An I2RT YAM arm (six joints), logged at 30 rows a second.
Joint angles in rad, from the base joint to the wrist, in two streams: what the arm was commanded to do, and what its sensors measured. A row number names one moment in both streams.
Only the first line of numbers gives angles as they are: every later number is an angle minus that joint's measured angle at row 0.
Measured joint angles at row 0:
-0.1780, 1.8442, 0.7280, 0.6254, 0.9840, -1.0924
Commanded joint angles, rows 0 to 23:
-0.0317, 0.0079, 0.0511, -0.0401, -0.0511, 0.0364
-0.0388, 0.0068, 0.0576, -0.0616, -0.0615, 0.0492
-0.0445, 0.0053, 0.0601, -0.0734, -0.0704, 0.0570
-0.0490, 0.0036, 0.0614, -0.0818, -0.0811, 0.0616
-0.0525, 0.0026, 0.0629, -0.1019, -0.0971, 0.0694
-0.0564, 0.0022, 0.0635, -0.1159, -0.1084, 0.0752
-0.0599, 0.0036, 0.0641, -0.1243, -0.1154, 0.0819
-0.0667, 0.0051, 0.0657, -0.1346, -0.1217, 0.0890
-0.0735, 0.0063, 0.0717, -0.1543, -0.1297, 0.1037
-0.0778, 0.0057, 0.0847, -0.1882, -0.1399, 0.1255
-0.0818, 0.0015, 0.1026, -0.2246, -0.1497, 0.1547
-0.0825, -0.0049, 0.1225, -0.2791, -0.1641, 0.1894
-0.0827, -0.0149, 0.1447, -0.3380, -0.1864, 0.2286
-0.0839, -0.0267, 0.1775, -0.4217, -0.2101, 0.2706
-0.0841, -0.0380, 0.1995, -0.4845, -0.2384, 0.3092
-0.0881, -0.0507, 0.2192, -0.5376, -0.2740, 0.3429
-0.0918, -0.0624, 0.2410, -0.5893, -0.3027, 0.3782
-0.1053, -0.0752, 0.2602, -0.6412, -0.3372, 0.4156
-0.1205, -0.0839, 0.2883, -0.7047, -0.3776, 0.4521
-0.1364, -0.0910, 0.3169, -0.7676, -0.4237, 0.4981
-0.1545, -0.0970, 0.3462, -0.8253, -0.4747, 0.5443
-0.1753, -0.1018, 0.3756, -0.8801, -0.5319, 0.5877
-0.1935, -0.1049, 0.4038, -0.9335, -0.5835, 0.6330
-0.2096, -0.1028, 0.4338, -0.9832, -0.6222, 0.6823
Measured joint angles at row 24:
-0.1449, -0.0545, 0.3239, -0.7202, -0.4055, 0.4418
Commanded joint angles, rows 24 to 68:
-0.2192, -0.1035, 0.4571, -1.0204, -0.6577, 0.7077
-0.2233, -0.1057, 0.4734, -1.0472, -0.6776, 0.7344
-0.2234, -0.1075, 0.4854, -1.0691, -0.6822, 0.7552
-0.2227, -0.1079, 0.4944, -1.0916, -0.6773, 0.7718
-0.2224, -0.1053, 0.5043, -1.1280, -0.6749, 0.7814
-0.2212, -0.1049, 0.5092, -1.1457, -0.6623, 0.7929
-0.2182, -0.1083, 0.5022, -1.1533, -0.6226, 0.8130
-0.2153, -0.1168, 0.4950, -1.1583, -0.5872, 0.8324
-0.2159, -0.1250, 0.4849, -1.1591, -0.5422, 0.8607
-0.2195, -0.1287, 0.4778, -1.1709, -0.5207, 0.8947
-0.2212, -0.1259, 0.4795, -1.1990, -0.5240, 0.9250
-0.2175, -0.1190, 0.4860, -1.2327, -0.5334, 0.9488
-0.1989, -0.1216, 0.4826, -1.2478, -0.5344, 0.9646
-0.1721, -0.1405, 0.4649, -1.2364, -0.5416, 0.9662
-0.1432, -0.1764, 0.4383, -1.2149, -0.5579, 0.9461
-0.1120, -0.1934, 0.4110, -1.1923, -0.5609, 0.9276
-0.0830, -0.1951, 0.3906, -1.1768, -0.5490, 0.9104
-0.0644, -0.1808, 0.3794, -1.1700, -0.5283, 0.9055
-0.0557, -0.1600, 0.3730, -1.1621, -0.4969, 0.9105
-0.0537, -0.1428, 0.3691, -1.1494, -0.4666, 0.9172
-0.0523, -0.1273, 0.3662, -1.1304, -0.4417, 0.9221
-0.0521, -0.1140, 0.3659, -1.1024, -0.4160, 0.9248
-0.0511, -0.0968, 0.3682, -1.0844, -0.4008, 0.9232
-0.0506, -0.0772, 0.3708, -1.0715, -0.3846, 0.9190
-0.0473, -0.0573, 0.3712, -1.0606, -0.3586, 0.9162
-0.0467, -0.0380, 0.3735, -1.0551, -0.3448, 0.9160
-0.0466, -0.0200, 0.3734, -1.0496, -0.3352, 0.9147
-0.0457, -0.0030, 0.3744, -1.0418, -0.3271, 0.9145
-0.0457, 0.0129, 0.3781, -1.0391, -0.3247, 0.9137
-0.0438, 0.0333, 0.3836, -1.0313, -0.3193, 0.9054
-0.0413, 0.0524, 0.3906, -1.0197, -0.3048, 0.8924
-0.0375, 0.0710, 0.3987, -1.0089, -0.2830, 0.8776
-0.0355, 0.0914, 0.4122, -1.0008, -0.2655, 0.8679
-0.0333, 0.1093, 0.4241, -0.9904, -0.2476, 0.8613
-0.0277, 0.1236, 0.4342, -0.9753, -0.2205, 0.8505
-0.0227, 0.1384, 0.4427, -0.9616, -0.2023, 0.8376
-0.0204, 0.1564, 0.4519, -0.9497, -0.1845, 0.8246
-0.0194, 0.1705, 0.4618, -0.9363, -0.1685, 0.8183
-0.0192, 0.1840, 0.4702, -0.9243, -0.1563, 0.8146
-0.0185, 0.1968, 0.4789, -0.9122, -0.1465, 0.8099
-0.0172, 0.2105, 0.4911, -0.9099, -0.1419, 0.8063
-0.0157, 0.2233, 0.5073, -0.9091, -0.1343, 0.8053
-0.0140, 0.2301, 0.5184, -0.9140, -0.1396, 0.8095
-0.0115, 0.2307, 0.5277, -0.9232, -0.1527, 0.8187
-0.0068, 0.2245, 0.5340, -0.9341, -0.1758, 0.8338
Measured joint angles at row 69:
0.0248, 0.1885, 0.5093, -0.9243, -0.2392, 0.8240
